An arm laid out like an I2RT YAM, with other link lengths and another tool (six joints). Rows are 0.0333 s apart.
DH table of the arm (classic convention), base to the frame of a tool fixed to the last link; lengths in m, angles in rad. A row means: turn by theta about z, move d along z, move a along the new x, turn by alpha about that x. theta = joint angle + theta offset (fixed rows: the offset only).
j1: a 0.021; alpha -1.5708; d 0.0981; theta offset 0
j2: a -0.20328; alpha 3.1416; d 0; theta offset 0
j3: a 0.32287; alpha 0; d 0; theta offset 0.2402
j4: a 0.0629; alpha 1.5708; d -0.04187; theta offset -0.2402
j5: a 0; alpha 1.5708; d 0.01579; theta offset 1.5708
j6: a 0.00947; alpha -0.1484; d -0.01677; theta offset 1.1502
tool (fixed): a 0; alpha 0; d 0.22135; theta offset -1.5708
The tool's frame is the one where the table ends.
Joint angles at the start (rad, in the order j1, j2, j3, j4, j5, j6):
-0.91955, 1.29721, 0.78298, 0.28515, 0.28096, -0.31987
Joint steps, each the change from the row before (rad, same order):
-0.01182, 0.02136, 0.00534, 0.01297, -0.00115, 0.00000
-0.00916, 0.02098, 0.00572, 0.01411, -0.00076, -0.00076
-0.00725, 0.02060, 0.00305, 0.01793, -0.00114, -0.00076
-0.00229, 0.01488, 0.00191, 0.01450, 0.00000, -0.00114
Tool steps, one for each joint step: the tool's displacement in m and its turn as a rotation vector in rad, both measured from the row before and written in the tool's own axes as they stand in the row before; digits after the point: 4 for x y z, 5 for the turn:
0.0016, 0.0061, 0.0048, -0.00934, 0.00516, 0.00317
0.0011, 0.0048, 0.0045, -0.00653, 0.00488, 0.00194
0.0000, 0.0045, 0.0043, -0.00388, 0.00430, 0.00154
-0.0009, 0.0022, 0.0028, -0.00056, 0.00254, -0.00013

